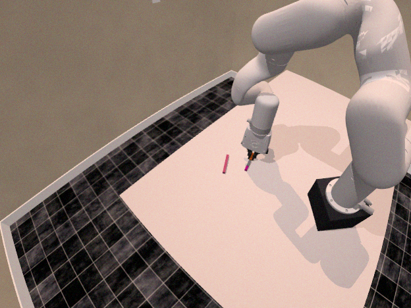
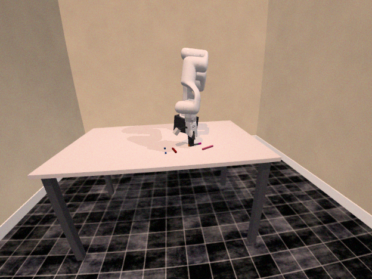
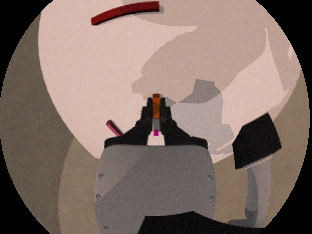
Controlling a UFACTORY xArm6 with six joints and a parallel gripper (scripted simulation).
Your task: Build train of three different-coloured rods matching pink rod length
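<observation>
My hand is 20 mm above the orange rod. Round my hand: magenta rod: 20 mm behind, 60 mm to the left, 20 mm below; then grey rod: 10 mm behind, 40 mm to the left, 20 mm below; then pink rod: 50 mm ahead, 110 mm to the left, 20 mm below.
</observation>
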